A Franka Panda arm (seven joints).
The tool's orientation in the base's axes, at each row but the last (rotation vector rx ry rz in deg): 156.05 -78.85 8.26; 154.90 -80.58 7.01; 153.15 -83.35 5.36; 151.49 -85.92 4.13; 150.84 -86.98 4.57; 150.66 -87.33 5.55; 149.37 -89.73 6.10; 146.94 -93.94 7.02
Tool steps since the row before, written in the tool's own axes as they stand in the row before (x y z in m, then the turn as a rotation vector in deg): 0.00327 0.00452 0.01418 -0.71 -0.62 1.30; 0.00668 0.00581 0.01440 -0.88 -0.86 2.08; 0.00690 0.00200 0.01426 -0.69 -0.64 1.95; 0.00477 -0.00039 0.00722 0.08 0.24 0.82; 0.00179 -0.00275 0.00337 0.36 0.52 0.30; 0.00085 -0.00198 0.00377 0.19 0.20 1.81; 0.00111 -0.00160 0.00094 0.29 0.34 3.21; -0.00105 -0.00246 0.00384 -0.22 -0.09 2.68
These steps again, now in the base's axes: -0.00107 -0.00698 -0.01350 0.14 0.78 -1.40; -0.00052 -0.01045 -0.01328 0.26 0.96 -2.20; 0.00217 -0.00846 -0.01336 0.18 0.70 -2.04; 0.00272 -0.00467 -0.00677 -0.17 -0.28 -0.79; 0.00326 -0.00056 -0.00335 -0.27 -0.60 -0.23; 0.00216 -0.00020 -0.00376 -0.07 -0.48 -1.77; 0.00194 -0.00034 -0.00089 -0.13 -0.80 -3.14; 0.00186 0.00150 -0.00403 0.03 -0.09 -2.69
